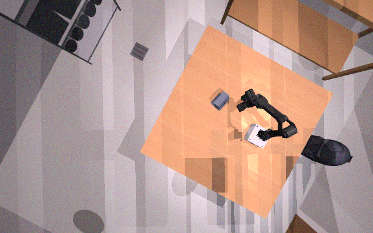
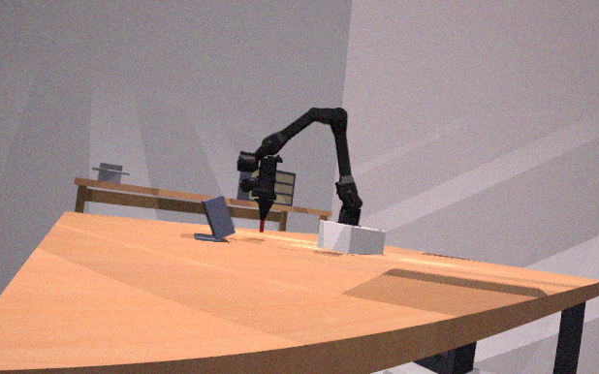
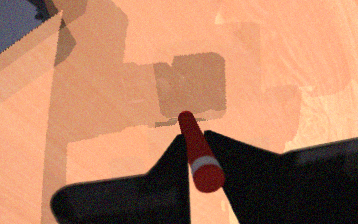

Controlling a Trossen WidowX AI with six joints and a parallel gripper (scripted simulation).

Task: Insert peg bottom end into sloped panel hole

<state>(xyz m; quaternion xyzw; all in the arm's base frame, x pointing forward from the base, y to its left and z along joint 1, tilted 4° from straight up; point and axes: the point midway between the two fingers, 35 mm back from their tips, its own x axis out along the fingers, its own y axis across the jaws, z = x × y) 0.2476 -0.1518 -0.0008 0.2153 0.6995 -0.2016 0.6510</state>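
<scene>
The sloped panel is 180 mm ahead of my gripper tip and 70 mm to the left of it. Also, from my gripper tip: red peg: 20 mm above.
</scene>
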